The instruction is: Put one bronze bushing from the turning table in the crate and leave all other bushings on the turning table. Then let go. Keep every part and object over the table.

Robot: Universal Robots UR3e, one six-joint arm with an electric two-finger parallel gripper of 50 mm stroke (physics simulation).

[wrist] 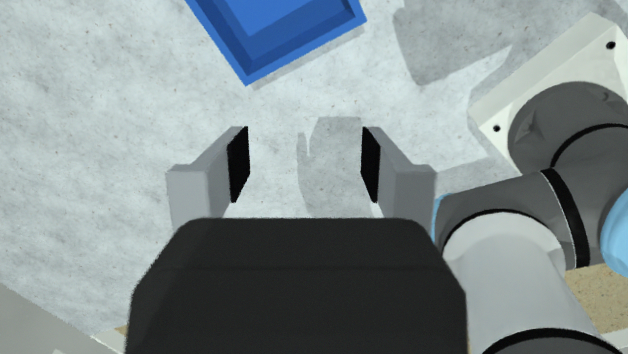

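Pixels of known places: gripper, fingertip midpoint: (pixel 305 150); arm's base, origin of the base link: (pixel 564 134).
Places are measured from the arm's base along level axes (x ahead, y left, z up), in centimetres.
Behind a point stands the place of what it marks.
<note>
A blue crate (pixel 295 41) @(x 24.6, y 22.6, z -4.3 cm) with a raised rim shows in part at the top of the wrist view, cut off by the upper edge. The part of its floor that shows is bare. My gripper (pixel 305 150) @(x 27.9, y 19.2, z 23.5 cm) is open, with black pads on the inner faces of its fingers and nothing between them. It is above the pale grey table top (pixel 125 125) @(x 26.5, y 48.8, z -6.5 cm), and the crate lies beyond the fingertips toward the top of the view. The turning table and the bronze bushings do not show in this view.
The robot's white base plate (pixel 482 111) @(x 5.3, y 7.1, z -4.0 cm) and dark grey arm joint (pixel 505 200) @(x 9.7, y 10.8, z 14.6 cm) are at the right, with a light grey arm link (pixel 510 270) @(x 13.7, y 13.2, z 23.4 cm) below. Shadows fall on the table between the fingers and right of the crate. Tan floor (pixel 600 295) shows at the lower right.
</note>
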